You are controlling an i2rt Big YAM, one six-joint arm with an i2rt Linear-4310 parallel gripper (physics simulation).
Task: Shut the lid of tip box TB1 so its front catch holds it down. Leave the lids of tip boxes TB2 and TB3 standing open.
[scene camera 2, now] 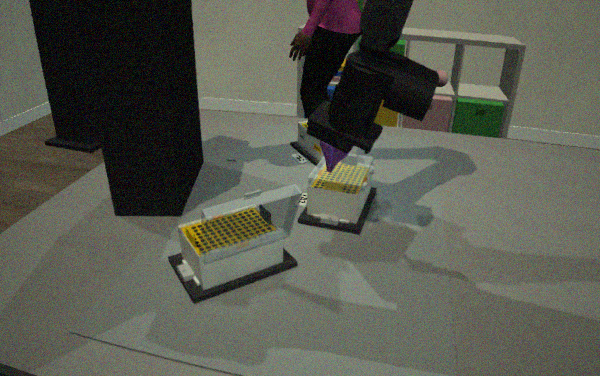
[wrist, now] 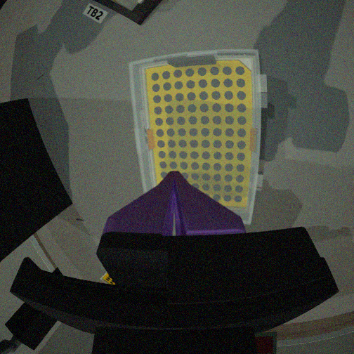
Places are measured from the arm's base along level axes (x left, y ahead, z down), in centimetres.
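Pixels of known places: gripper, fingertip midpoint: point(scene camera 2: 330, 170).
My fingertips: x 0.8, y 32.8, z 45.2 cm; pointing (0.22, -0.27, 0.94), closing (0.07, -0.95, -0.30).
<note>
For each thing: its middle in the pictures, then the offset to it from my fingertips.
- Tip box TB1, body centre: point(scene camera 2: 334, 185) dx +2.5, dy +0.3, dz +4.0 cm
- Tip box TB3, body centre: point(scene camera 2: 227, 240) dx -18.3, dy -9.8, dz +4.6 cm
- Tip box TB2, body centre: point(scene camera 2: 321, 141) dx +23.5, dy -8.0, dz +4.6 cm
Tip box TB1 point(scene camera 2: 331, 205) point(wrist: 200, 125), with a yellow tip rack, stands on a dark base in the middle. Its clear lid point(scene camera 2: 368, 161) point(wrist: 137, 100) shows around and beyond the rack; its exact angle is hard to tell. My gripper point(scene camera 2: 330, 170) point(wrist: 173, 178) is shut and empty, its purple fingertips pointing down above one end of TB1; contact cannot be made out. Tip box TB3 point(scene camera 2: 240, 265) at front left has its clear lid point(scene camera 2: 290, 210) standing open. Tip box TB2 point(scene camera 2: 310, 144) is behind, largely hidden by the gripper, its lid unclear.
A tall black block point(scene camera 2: 150, 110) stands on the table at the left. The TB2 label point(wrist: 95, 13) lies beside TB2's dark base point(wrist: 141, 19). A person point(scene camera 2: 327, 55) and a shelf unit point(scene camera 2: 515, 90) are beyond the table.
</note>
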